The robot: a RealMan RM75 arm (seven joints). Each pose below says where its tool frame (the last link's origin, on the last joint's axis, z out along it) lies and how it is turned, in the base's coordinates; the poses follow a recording.
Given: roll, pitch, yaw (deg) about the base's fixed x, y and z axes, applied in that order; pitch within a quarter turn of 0, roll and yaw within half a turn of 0; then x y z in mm.
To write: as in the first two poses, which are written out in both.
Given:
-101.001, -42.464, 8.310, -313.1, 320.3, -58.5
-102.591, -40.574, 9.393, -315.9, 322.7, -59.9
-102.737, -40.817, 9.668, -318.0, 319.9, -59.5
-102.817, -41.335, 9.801, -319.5, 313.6, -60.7
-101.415, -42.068, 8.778, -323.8, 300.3, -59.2
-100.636, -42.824, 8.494, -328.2, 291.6, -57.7
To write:
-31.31, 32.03, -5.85, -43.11, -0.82, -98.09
-31.59, 32.27, -5.99, -41.45, -1.11, -99.53
-31.80, 31.99, -5.95, -41.74, -1.25, -99.61
-31.95, 31.36, -6.07, -42.26, -1.24, -99.59
-32.38, 30.03, -5.92, -42.80, -1.06, -98.45
-32.82, 29.16, -5.77, -43.48, -1.21, -97.78

